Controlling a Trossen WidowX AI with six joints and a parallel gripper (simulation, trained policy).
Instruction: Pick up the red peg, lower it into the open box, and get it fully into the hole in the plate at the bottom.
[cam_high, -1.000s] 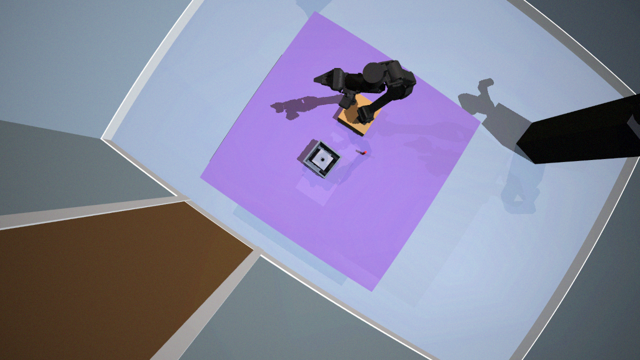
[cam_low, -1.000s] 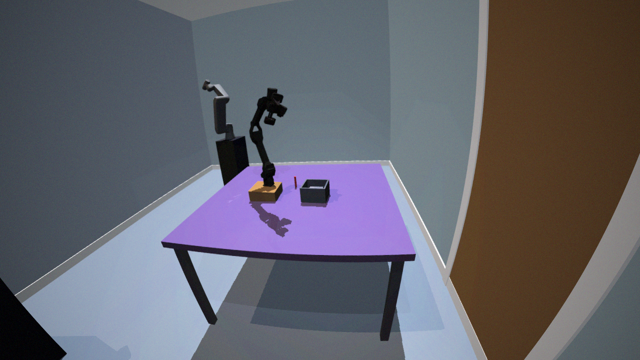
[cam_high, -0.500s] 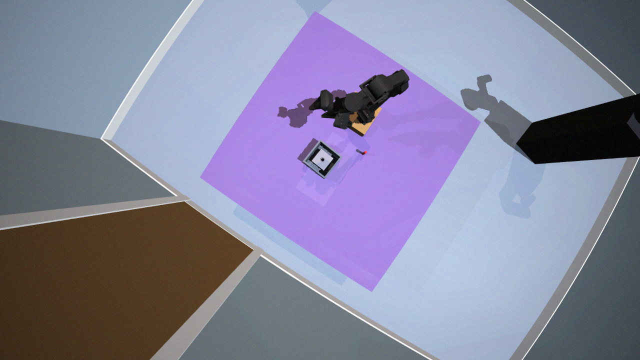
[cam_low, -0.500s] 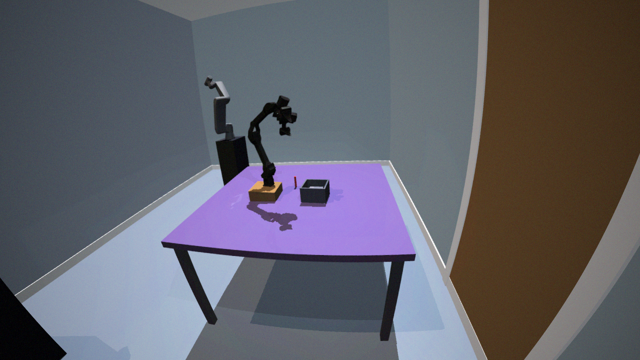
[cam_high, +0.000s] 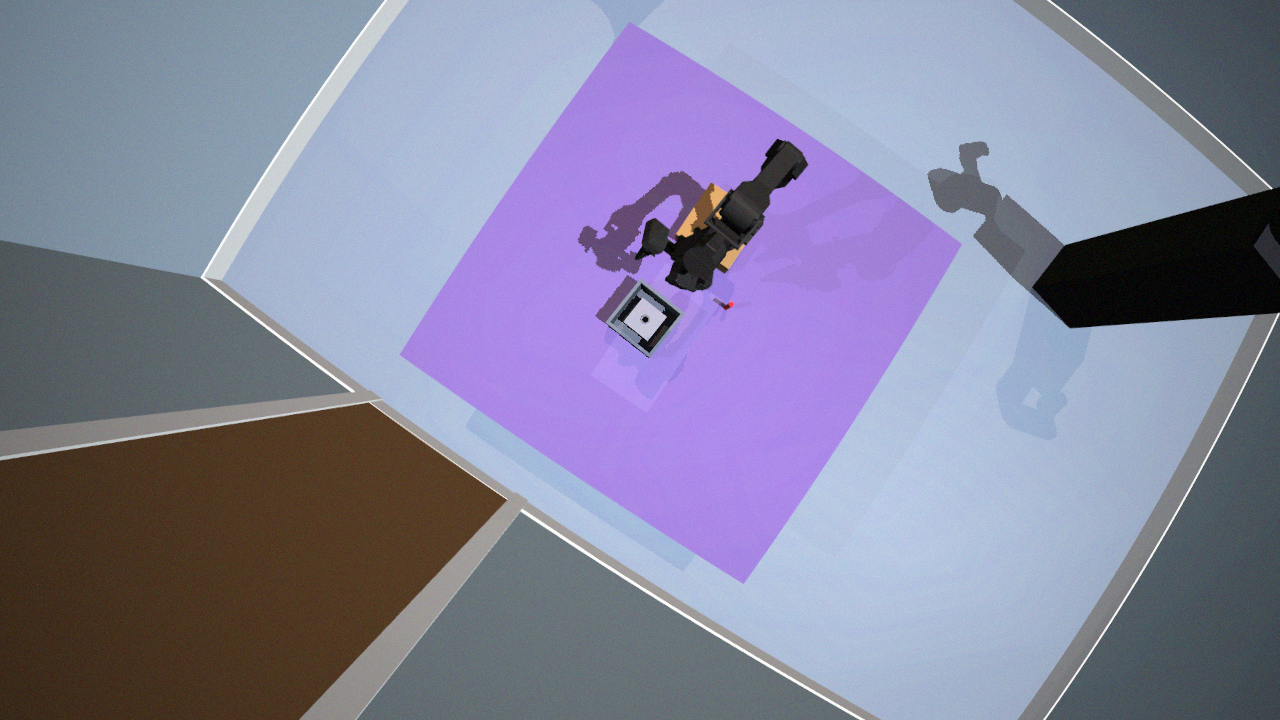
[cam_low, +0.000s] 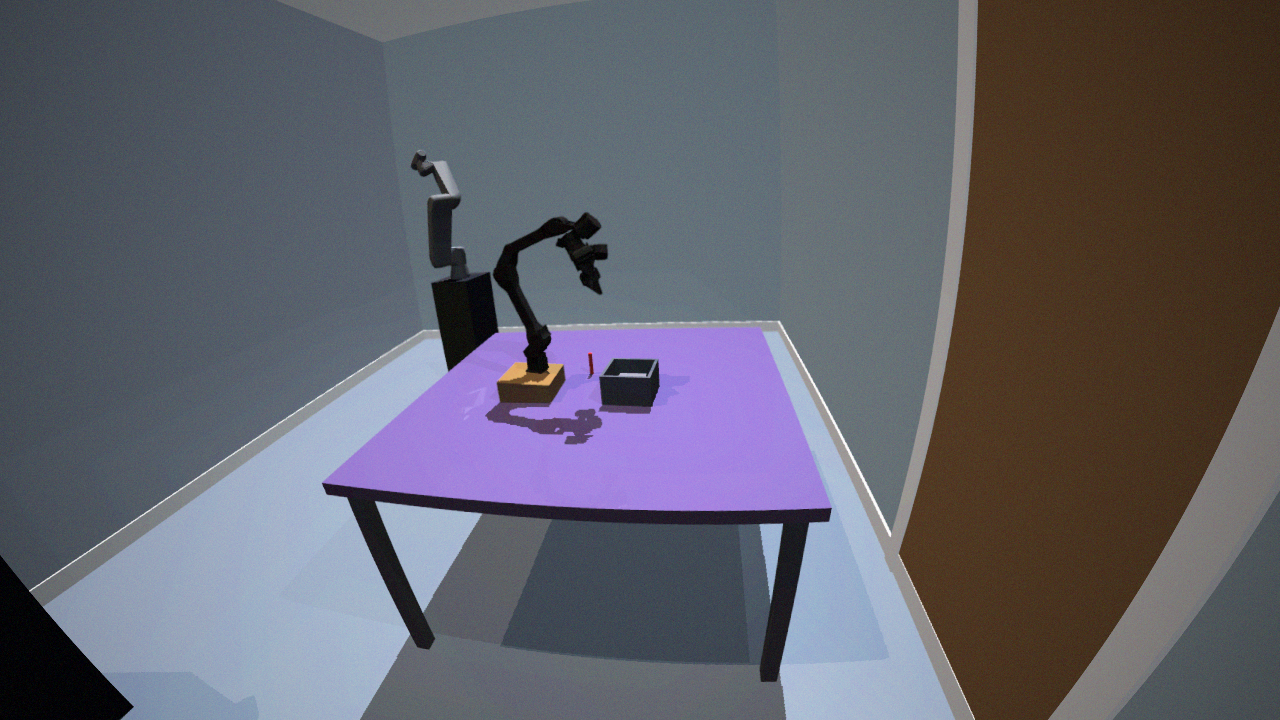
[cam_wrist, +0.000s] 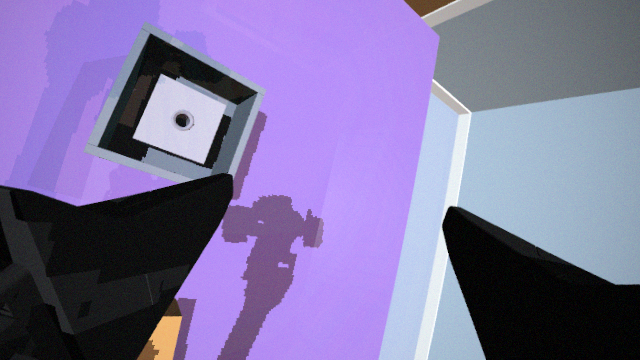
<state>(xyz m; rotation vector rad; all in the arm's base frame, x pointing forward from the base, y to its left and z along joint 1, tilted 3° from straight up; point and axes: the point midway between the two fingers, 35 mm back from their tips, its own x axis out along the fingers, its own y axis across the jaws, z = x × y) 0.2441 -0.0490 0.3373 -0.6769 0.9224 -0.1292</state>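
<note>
Right now my gripper tip is 130 mm past the red peg, 200 mm to the right of it and 330 mm above it. The rest, counted from my gripper tip: dark box (60 mm ahead, 50 mm to the left, 340 mm below).
</note>
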